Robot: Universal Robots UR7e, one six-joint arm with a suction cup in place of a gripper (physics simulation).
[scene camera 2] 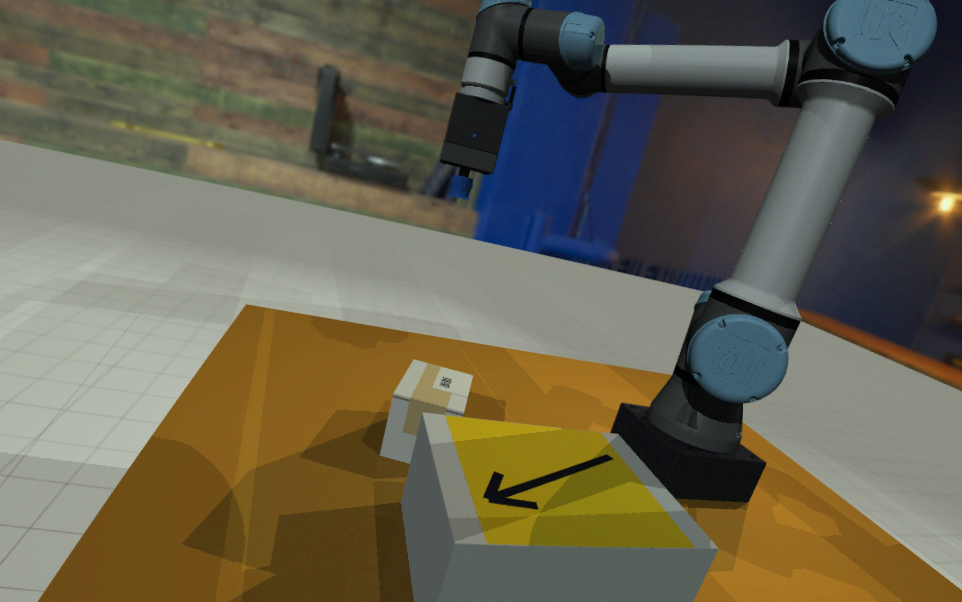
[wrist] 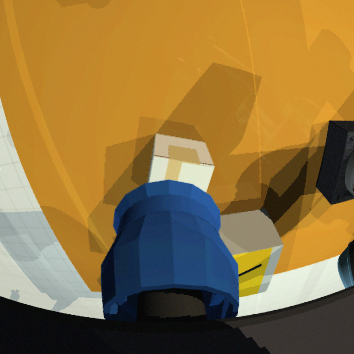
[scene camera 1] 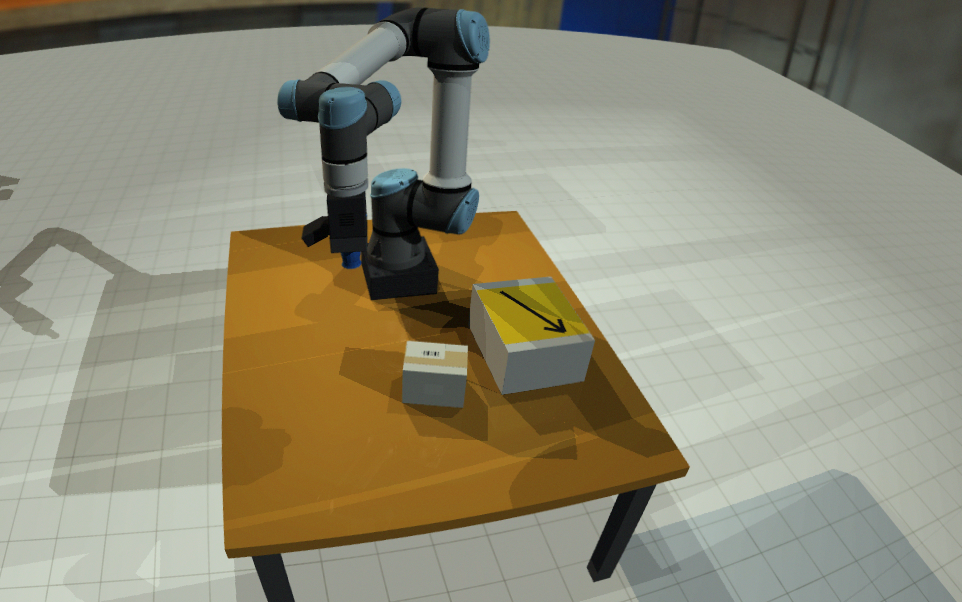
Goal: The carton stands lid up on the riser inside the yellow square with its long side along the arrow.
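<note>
A small pale carton point(scene camera 1: 434, 386) point(scene camera 2: 398, 425) point(wrist: 192, 175) stands on the table beside the riser, apart from it. Tape and a barcode label show on its upward face, with a lid edge line just below. The grey riser point(scene camera 1: 546, 365) point(scene camera 2: 581, 575) point(wrist: 250, 229) bears a yellow square point(scene camera 1: 503, 319) point(scene camera 2: 603, 511) point(wrist: 251, 286) with a black arrow point(scene camera 1: 532, 310) point(scene camera 2: 553, 477); no carton is on it. My gripper point(scene camera 1: 351, 261) point(scene camera 2: 460, 188), a blue suction cup, is open and holds nothing. It hangs high above the table, apart from the carton. In the wrist view the cup hides part of the carton and riser.
The arm's black base block point(scene camera 1: 402, 278) point(scene camera 2: 716, 472) point(wrist: 336, 170) stands at the back of the wooden table point(scene camera 1: 319, 454) point(scene camera 2: 283, 354) point(wrist: 100, 60). The riser is near the table's right edge in scene camera 1. Several shadows lie across the table top.
</note>
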